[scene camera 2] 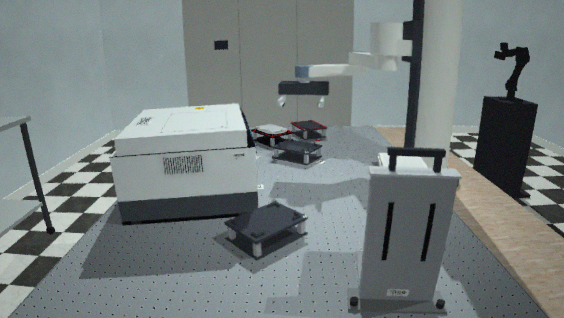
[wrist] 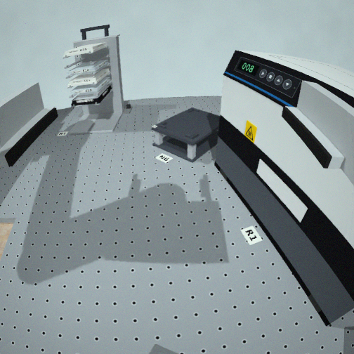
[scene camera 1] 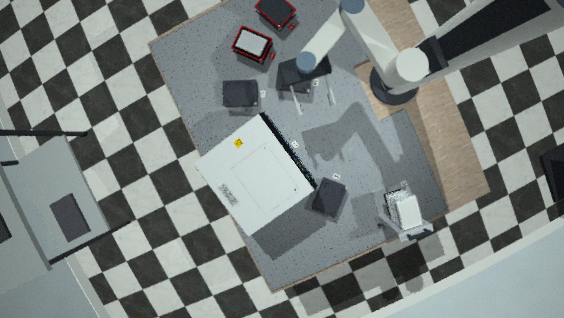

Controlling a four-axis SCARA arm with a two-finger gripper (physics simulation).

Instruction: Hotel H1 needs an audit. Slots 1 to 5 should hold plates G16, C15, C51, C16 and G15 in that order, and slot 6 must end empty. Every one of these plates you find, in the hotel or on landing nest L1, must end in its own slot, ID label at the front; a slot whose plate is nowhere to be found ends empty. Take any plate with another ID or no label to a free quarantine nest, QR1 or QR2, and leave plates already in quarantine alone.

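Observation:
Hotel H1 stands upright at the bench's far end in the wrist view. A stack of white and clear plates sits in it, labels facing the wrist camera; the top plate is white, its ID too small to read surely. The levels below are hard to separate. My gripper is open and empty, high above the bench and well away from the hotel. Nest L1 shows no plate. One red-rimmed quarantine nest holds a white plate; the other nest is bare.
A large white device marked R1 stands beside the bench's middle. A dark nest labelled N6 stands near its corner. Another dark nest is partly under the gripper in scene camera 1.

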